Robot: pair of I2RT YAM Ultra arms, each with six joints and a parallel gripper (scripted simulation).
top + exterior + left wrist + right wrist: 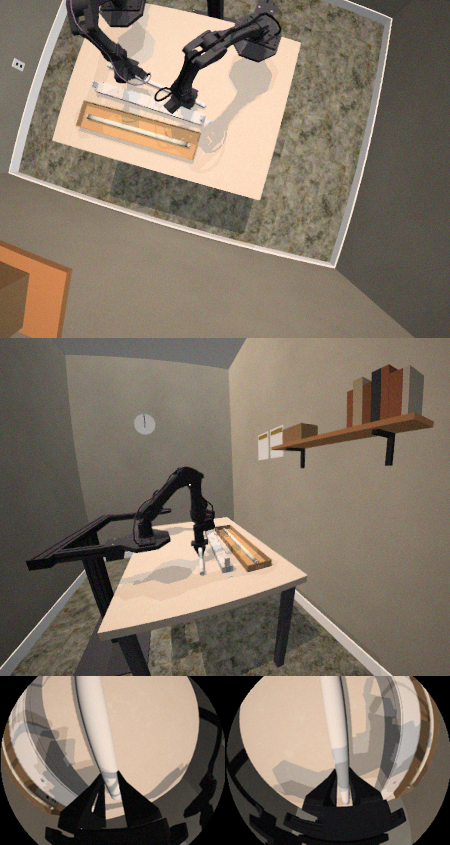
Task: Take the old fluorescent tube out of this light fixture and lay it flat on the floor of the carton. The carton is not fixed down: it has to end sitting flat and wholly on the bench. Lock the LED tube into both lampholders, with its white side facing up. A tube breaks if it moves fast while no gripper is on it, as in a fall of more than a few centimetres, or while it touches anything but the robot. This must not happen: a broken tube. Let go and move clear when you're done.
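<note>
Right now the LED tube is 20 mm ahead of my right hand, 120 mm to the left of it and 10 mm below it. Also, from my right hand: carton 270 mm ahead, 100 mm to the left; light fixture 120 mm ahead, 120 mm to the left, 30 mm above; old fluorescent tube 280 mm ahead, 100 mm to the left.
</note>
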